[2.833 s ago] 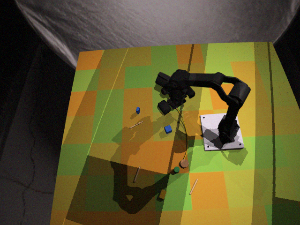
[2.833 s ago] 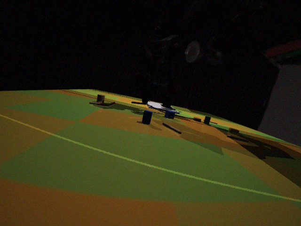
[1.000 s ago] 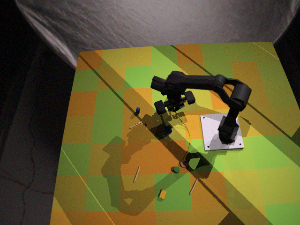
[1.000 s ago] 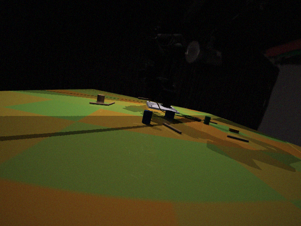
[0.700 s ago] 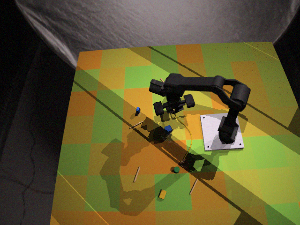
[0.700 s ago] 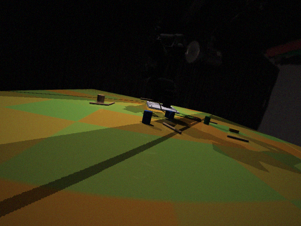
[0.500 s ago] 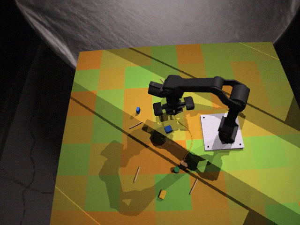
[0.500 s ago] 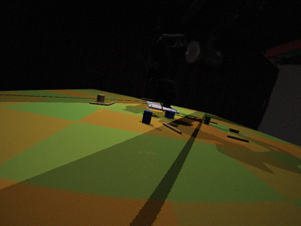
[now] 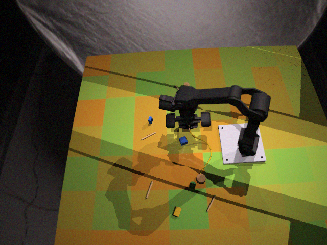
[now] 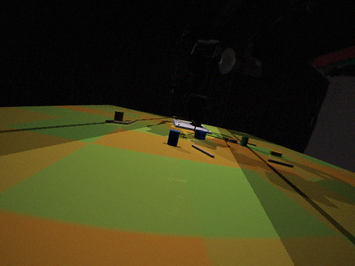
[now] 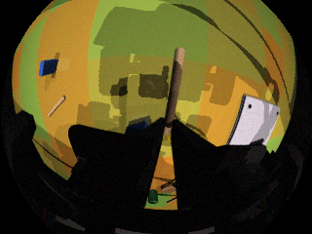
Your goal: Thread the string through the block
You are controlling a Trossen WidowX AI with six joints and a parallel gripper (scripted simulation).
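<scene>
The round wooden button lies 10 mm behind my gripper tip, 220 mm to the left of it and 50 mm below it. Round my gripper tip: loose stick: 180 mm ahead, 20 mm to the right, 50 mm below; thin wooden stick: 10 mm to the right; green cylinder: 40 mm ahead, 250 mm to the left, 40 mm below.
</scene>
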